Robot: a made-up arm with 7 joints.
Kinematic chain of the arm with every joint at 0, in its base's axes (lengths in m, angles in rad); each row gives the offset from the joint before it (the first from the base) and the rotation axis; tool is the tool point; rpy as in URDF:
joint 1: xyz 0 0 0.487 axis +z
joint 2: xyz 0 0 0 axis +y
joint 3: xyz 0 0 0.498 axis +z
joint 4: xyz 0.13 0 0 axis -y
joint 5: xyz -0.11 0 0.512 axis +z
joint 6: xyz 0 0 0 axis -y
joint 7: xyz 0.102 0 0 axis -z
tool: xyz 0 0 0 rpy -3.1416 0 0
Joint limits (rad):
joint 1: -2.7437..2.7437
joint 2: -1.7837..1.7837
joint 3: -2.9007..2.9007
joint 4: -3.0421..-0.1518
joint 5: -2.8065..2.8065
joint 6: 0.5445..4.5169
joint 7: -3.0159..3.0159
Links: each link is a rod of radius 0.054 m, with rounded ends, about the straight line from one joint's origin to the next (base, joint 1, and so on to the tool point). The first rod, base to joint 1, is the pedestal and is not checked.
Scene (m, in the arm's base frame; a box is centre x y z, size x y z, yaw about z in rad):
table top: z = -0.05
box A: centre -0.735 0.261 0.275 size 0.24 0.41 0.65 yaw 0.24
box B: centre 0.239 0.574 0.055 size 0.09 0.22 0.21 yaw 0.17
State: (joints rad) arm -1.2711 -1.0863 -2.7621 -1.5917 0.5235 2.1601 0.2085
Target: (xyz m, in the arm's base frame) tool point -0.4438 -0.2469 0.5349
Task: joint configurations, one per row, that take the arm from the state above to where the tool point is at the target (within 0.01 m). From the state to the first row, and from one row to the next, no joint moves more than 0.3 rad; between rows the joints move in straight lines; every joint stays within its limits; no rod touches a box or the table.
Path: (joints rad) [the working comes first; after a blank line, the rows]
Joints at the target: -1.1021 -1.1244 -1.4383 -2.7141 0.4782 1.9128 0.2085
Straight joint move there: touches box A.

1: -1.4493 -1.0043 -2.5057 -1.7799 0.5430 1.9123 -0.0048
2: -1.6275 -0.9223 -2.2494 -1.9680 0.5624 1.6646 -0.2180
3: -1.8057 -0.8402 -1.9930 -2.1562 0.5819 1.4168 -0.4313
4: -1.9838 -0.7582 -1.7367 -2.3443 0.6014 1.1691 -0.6446
5: -2.1620 -0.6762 -1.4803 -2.5325 0.6209 0.9213 -0.8578
6: -2.3402 -0.5942 -1.2239 -2.7207 0.6403 0.6736 -1.0711
7: -2.1773 -0.7110 -1.2407 -2.5735 0.6020 0.9393 -0.8152
8: -2.0145 -0.8278 -1.2575 -2.4264 0.5637 1.2050 -0.5593
9: -1.8516 -0.9446 -1.2743 -2.2793 0.5254 1.4707 -0.3033
10: -1.6887 -1.0615 -1.2911 -2.1321 0.4871 1.7363 -0.0474
11: -1.5259 -1.1783 -1.3079 -1.9850 0.4488 2.0020 0.2085
12: -1.3846 -1.1603 -1.3514 -2.2280 0.4586 1.9723 0.2085
13: -1.2433 -1.1424 -1.3948 -2.4711 0.4684 1.9426 0.2085
14: -1.1021 -1.1244 -1.4383 -2.7141 0.4782 1.9128 0.2085

